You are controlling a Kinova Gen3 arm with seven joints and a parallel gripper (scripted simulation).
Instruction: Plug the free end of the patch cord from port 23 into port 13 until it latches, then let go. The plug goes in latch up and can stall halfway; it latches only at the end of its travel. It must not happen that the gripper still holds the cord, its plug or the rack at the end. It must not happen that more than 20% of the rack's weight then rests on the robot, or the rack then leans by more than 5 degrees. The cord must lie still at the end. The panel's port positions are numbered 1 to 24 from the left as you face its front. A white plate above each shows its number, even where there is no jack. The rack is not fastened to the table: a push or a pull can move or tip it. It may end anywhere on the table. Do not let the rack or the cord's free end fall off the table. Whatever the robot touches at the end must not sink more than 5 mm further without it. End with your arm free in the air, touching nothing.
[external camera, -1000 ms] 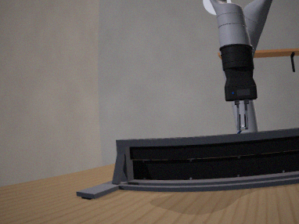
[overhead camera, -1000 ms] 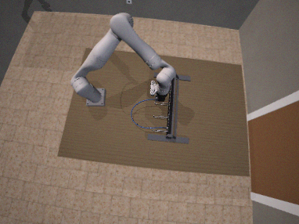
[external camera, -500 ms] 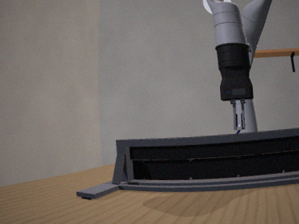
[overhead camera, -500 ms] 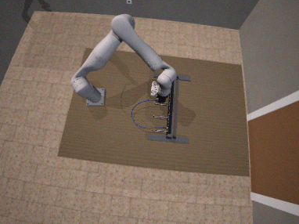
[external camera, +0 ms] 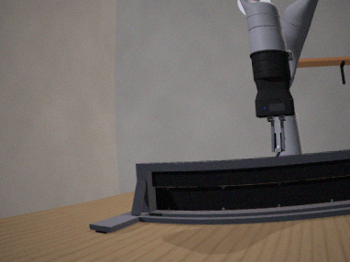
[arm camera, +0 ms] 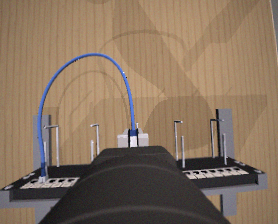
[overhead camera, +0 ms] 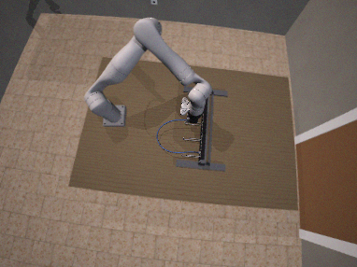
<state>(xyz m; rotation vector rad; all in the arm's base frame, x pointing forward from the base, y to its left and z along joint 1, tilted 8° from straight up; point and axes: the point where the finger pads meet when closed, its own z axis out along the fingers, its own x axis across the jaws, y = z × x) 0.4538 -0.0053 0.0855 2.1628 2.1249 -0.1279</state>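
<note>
Right now the free-end plug is 10 mm below my hand and 10 mm ahead of it.
</note>
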